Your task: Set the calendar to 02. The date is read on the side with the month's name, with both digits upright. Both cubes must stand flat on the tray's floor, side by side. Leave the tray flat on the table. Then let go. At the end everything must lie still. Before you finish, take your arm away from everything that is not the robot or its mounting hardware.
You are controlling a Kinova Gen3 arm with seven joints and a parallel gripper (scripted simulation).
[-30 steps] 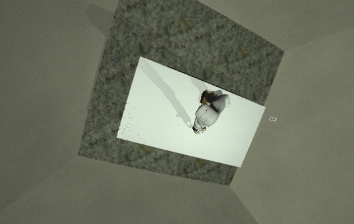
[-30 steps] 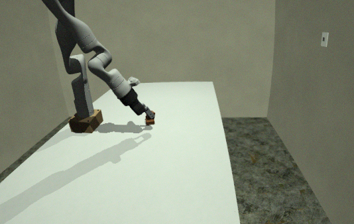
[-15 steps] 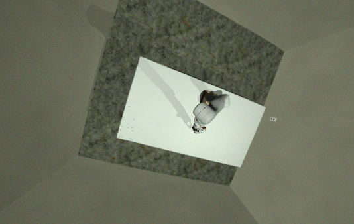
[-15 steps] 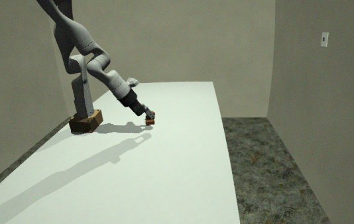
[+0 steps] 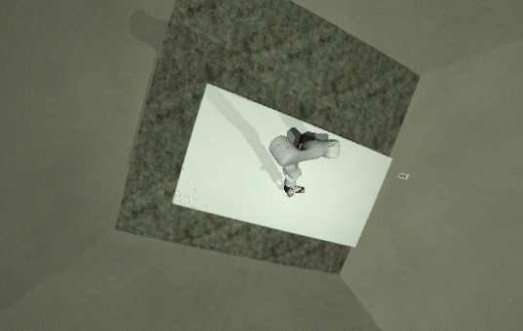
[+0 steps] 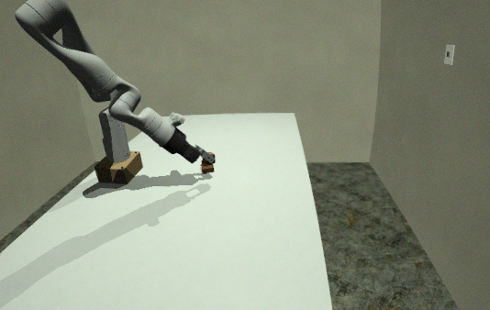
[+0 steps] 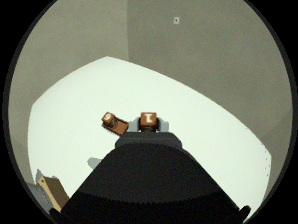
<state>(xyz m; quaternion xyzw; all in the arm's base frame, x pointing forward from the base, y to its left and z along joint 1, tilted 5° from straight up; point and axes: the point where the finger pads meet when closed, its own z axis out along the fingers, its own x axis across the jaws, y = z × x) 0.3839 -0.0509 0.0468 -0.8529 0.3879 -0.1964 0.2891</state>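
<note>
Now: hand 3 cm past the brown tray, 10 cm to the right of it and 9 cm above it. Also, from my hand: brown calendar cube 1 cm ahead, 1 cm below.
</note>
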